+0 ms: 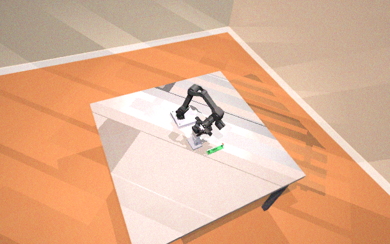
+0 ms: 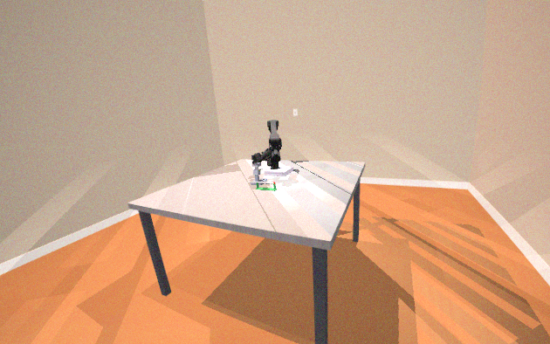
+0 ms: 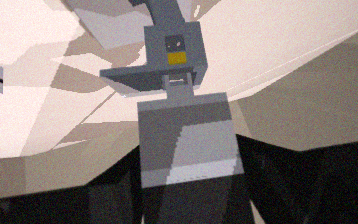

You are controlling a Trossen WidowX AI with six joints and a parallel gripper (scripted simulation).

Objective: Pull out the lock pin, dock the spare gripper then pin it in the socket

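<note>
My gripper tip is now 160 mm to the right of the green pin holder, 120 mm above it and 80 mm short of it. The rest, counted from my gripper tip: mount (90 mm below, 20 mm to the left); then spare gripper (10 mm to the left).
</note>
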